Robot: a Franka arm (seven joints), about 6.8 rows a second.
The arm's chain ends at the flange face. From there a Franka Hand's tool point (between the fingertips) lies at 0.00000 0.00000 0.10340 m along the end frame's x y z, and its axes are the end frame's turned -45 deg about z.
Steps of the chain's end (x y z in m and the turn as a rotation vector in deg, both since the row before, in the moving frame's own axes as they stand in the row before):
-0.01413, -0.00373, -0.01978, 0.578, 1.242, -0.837
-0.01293, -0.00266, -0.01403, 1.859, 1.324, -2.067
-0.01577, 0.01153, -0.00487, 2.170, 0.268, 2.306
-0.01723, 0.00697, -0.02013, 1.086, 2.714, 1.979
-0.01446, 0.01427, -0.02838, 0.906, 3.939, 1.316
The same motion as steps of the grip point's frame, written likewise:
-0.00503, -0.01180, -0.01981, -0.470, 1.287, -0.837
-0.00321, -0.01178, -0.01411, 0.378, 2.251, -2.067
-0.01615, -0.00536, -0.00495, 1.345, 1.724, 2.306
-0.01230, -0.00510, -0.02026, -1.151, 2.687, 1.979
-0.01418, 0.00380, -0.02864, -2.145, 3.426, 1.316

